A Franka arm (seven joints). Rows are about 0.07 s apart.
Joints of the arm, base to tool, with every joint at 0 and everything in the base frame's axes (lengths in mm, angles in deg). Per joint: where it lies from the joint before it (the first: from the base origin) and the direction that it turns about. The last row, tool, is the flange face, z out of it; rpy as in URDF.
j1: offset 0 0 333 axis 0 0 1
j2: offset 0 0 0 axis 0 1 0
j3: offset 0 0 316 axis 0 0 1
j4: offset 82.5 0 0 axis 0 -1 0
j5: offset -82.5 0 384 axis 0 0 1
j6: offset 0 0 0 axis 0 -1 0
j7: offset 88 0 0 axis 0 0 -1
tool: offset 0 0 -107 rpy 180 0 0
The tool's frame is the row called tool.
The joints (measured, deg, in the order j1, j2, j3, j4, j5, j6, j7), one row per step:
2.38, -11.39, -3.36, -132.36, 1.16, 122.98, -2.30
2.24, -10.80, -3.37, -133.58, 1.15, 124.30, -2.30
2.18, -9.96, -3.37, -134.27, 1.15, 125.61, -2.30
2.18, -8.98, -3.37, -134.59, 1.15, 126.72, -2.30
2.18, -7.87, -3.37, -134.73, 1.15, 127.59, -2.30
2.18, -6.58, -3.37, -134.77, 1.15, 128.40, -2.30
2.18, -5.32, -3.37, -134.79, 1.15, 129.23, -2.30
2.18, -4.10, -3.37, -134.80, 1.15, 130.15, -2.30
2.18, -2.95, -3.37, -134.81, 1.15, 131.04, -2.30
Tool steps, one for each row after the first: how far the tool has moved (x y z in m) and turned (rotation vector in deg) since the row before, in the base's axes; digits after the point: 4 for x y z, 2 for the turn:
-0.0018, -0.0012, -0.0127, -0.05, 0.49, -0.17
0.0005, -0.0005, -0.0105, -0.06, 0.22, -0.09
0.0018, 0.0000, -0.0090, -0.07, 0.19, -0.03
0.0021, 0.0000, -0.0091, -0.07, 0.38, -0.02
0.0024, 0.0000, -0.0100, -0.07, 0.52, -0.02
0.0023, 0.0000, -0.0096, -0.07, 0.45, -0.02
0.0023, -0.0001, -0.0091, -0.08, 0.31, -0.02
0.0020, -0.0001, -0.0086, -0.07, 0.27, -0.02

